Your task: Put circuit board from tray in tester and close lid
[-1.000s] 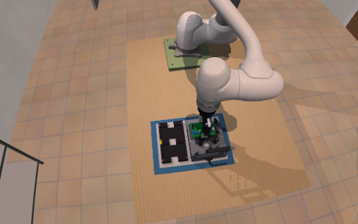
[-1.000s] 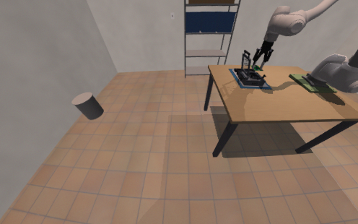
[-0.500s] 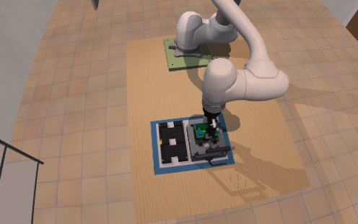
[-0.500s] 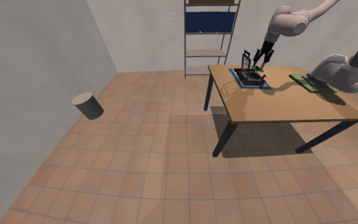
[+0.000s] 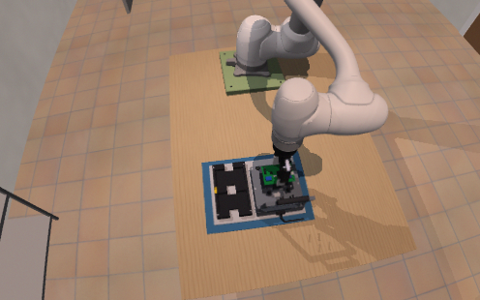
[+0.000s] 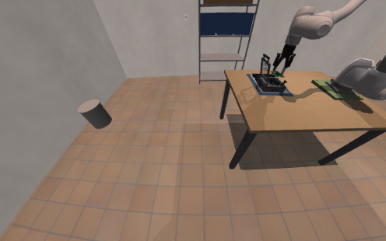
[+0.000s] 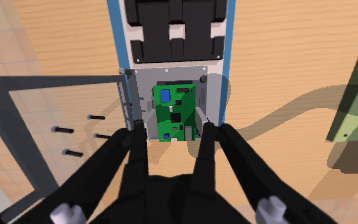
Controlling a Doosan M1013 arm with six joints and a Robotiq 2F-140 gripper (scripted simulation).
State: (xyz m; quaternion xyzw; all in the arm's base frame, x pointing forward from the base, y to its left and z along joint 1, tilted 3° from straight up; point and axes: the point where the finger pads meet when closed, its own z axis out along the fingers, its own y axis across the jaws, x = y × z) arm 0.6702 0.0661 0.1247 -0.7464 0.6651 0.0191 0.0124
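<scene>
Now: the green circuit board 20 mm below my hand. The rest, counted from my hand: tester lid: 120 mm ahead, 10 mm to the left, 30 mm above; pin plate: 10 mm ahead, 10 mm to the left, 80 mm below.
</scene>
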